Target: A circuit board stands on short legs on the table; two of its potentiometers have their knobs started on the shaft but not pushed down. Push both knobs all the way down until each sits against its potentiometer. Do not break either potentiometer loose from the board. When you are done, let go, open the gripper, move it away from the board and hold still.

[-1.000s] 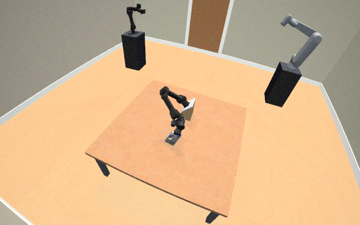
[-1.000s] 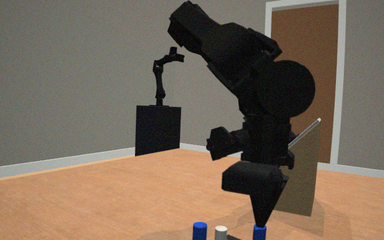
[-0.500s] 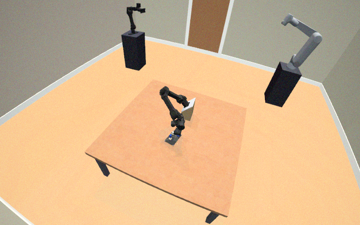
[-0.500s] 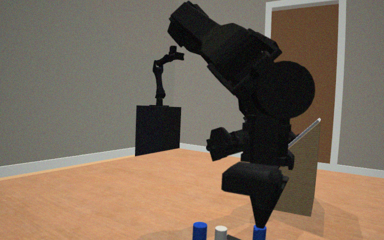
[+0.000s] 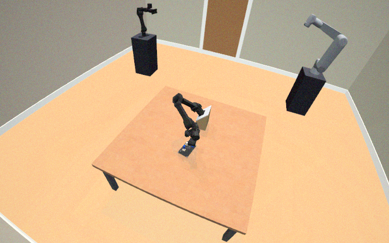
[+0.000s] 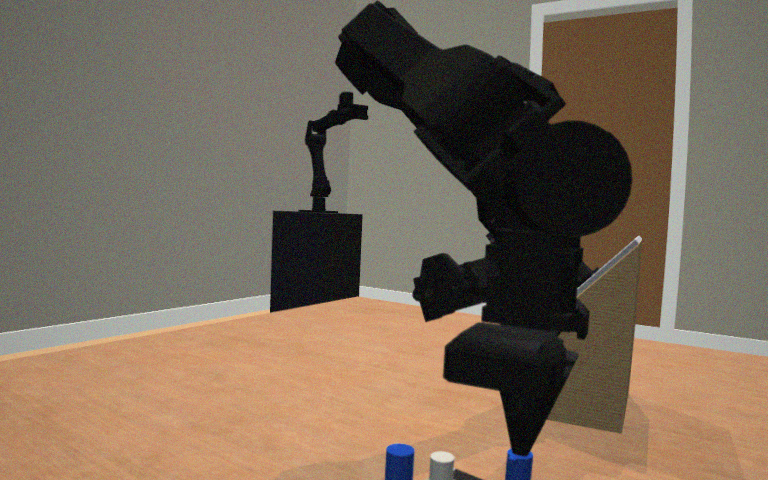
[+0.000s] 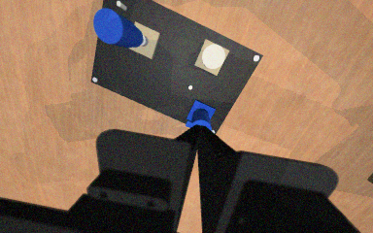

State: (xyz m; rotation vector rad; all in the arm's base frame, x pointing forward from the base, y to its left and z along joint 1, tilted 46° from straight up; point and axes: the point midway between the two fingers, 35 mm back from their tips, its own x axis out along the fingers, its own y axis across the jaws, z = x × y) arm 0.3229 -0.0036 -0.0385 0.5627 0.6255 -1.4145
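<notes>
My gripper tip is now 70 mm short of the blue knob and 60 mm to the left of it.
</notes>
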